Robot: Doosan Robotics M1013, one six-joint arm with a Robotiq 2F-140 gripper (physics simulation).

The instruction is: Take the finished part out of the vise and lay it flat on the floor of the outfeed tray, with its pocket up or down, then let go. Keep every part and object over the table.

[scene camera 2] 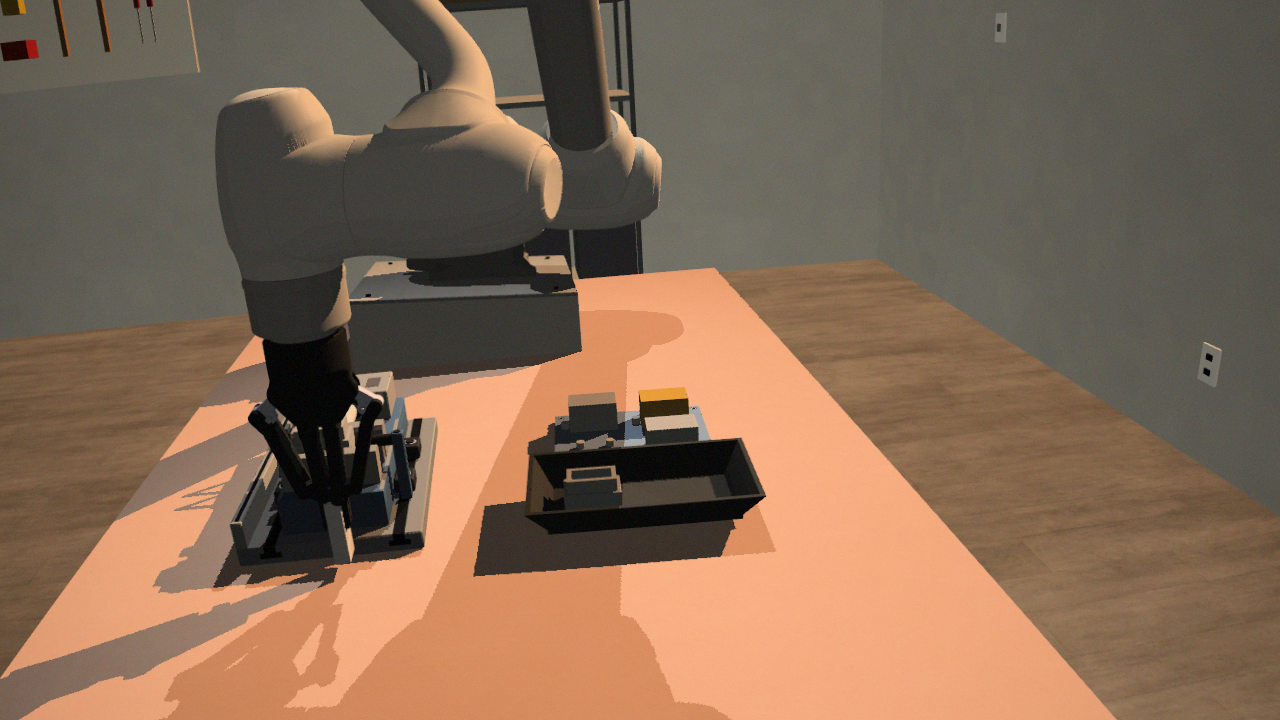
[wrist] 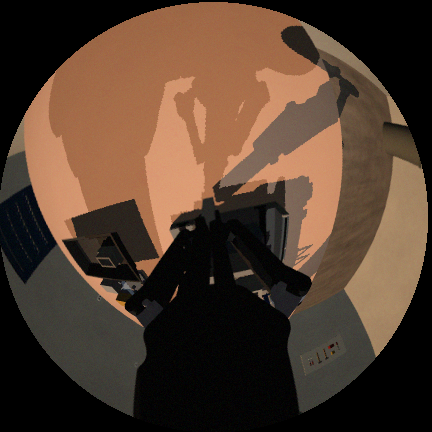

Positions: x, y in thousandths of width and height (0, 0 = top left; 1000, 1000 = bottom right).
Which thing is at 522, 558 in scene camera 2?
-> An orange block.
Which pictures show the gripper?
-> Scene camera 2 and the wrist view: all of them.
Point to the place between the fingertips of the gripper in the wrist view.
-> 485, 476
